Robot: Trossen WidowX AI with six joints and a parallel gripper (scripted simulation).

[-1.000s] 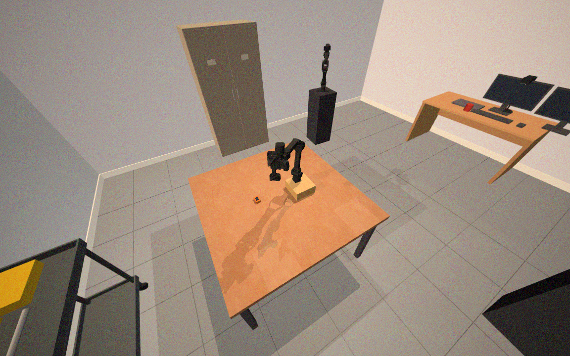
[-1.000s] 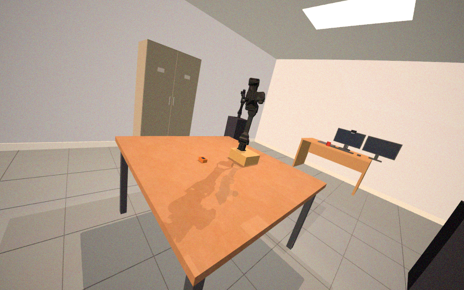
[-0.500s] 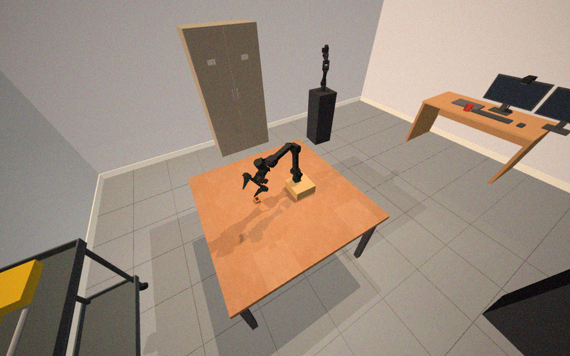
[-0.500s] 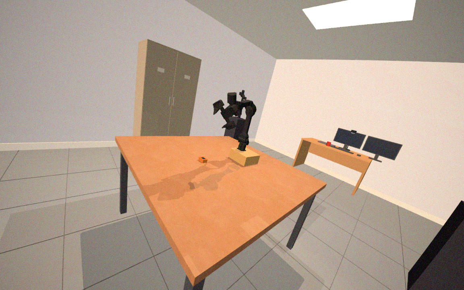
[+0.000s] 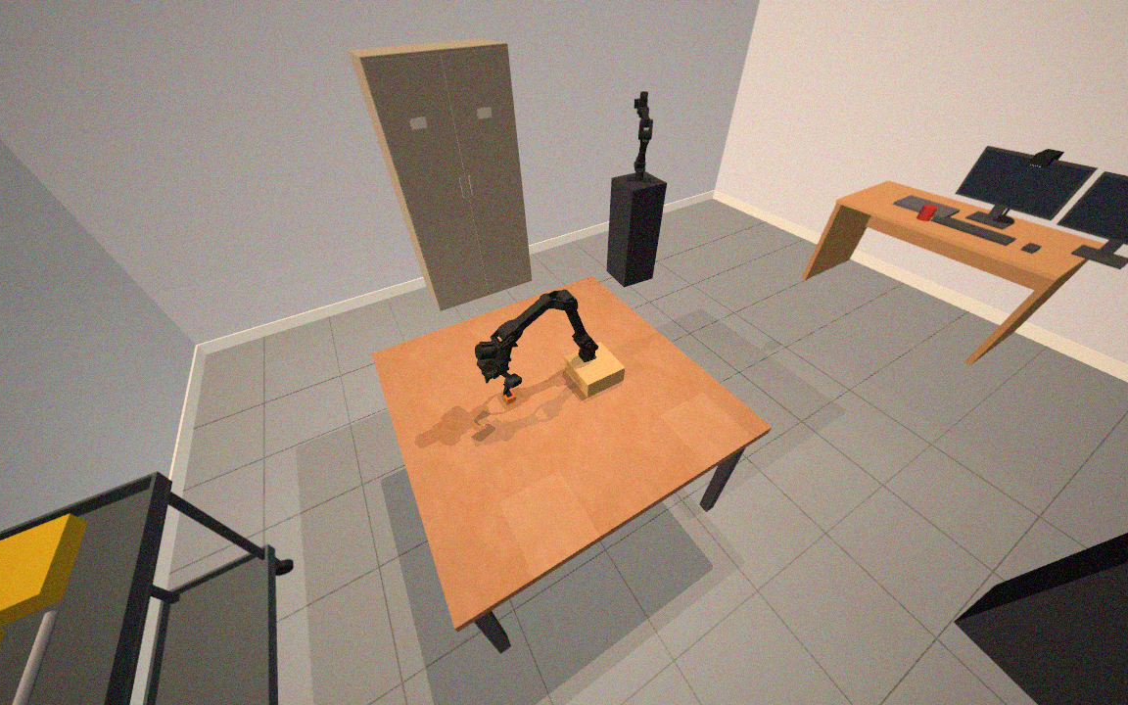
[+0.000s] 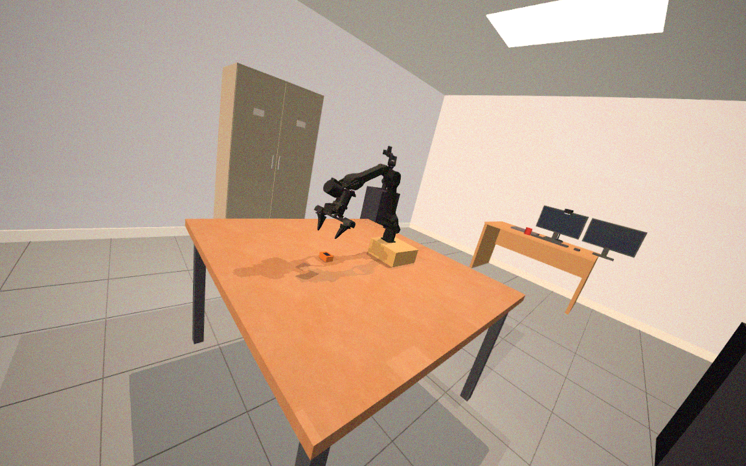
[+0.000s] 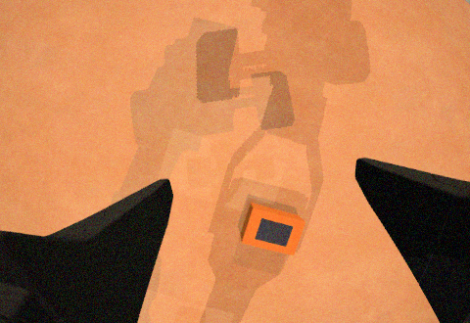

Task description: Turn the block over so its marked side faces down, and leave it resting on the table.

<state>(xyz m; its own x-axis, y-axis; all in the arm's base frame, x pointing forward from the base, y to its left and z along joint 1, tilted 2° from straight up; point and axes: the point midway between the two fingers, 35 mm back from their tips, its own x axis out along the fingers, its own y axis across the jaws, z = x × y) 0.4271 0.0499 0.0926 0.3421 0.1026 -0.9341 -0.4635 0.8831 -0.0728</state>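
Right now the orange block is 60 mm behind my gripper tip, 60 mm to the right of it and 130 mm below it.
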